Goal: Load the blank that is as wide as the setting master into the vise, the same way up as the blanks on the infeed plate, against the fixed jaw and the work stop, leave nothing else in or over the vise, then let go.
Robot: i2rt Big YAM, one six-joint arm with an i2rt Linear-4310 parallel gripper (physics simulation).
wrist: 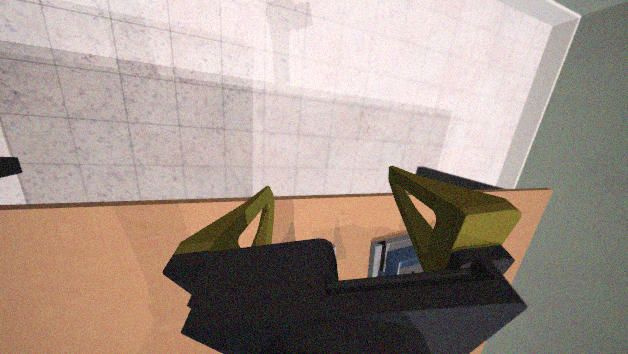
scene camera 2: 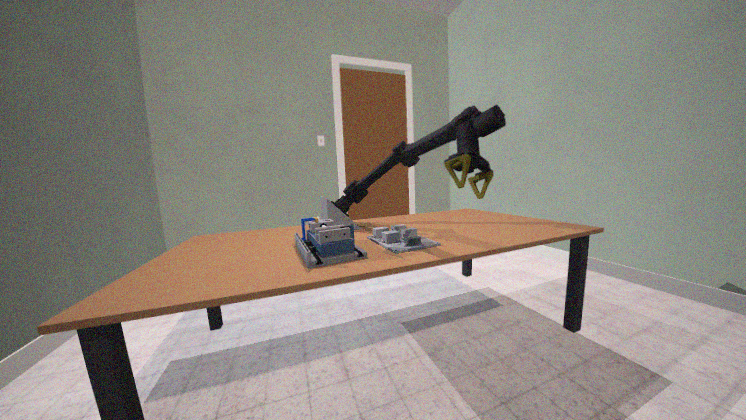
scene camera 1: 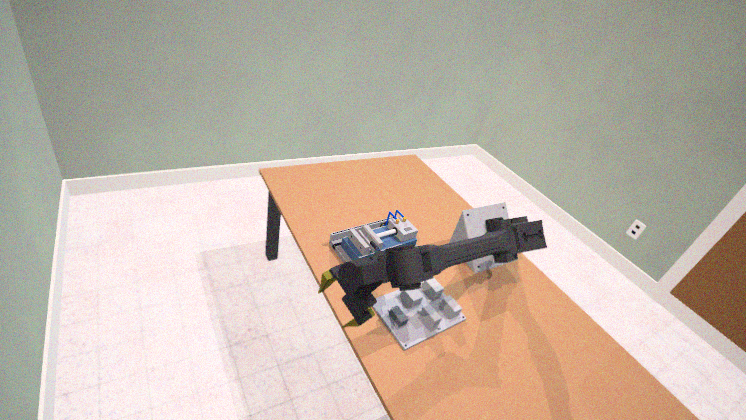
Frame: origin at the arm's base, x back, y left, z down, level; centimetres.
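Seen in the pictures: gripper, fingertip midpoint: [wrist: 328,182] [scene camera 2: 471,193] [scene camera 1: 331,309]; arm's base, origin of the base link: [scene camera 2: 338,210].
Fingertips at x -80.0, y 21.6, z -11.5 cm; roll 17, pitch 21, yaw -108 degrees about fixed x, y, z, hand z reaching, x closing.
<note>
Offsets run from my fingertips to a thing's top centre. "spot": to the spot under its first point. Level surfaces: height alone.
The vise {dz +10.5, dx +35.1, dy -33.9 cm} [scene camera 1: 396,241] [scene camera 2: 332,246] [wrist: 397,257], blue with pale grey jaws, stands on the table; the arm hides part of it in scene camera 1, and a finger hides part in the wrist view. I cannot tell whether anything sits between its jaws. The infeed plate {dz +19.6, dx +34.8, dy -4.7 cm} [scene camera 1: 412,337] [scene camera 2: 430,243] carries several grey blocks, among them a darker one {dz +17.1, dx +26.3, dy -3.8 cm} [scene camera 1: 398,315] [scene camera 2: 412,240] and a paler one {dz +16.0, dx +43.5, dy -10.0 cm} [scene camera 1: 432,288]. Which one matches the setting master's width cannot be told. My gripper [scene camera 1: 332,308] [scene camera 2: 470,192] [wrist: 328,182] is open and empty, high above the table's long edge.
The arm's light grey angled base bracket [scene camera 1: 476,221] [scene camera 2: 333,211] stands behind the vise and the plate. Blue bent lines {spot: dz +12.2, dx +45.3, dy -41.2 cm} [scene camera 1: 395,216] rise at the vise's rear end. The wooden table's {dz +20.4 cm} [scene camera 1: 339,190] [scene camera 2: 208,266] [wrist: 75,260] long edge runs below the gripper, with floor beyond it.
</note>
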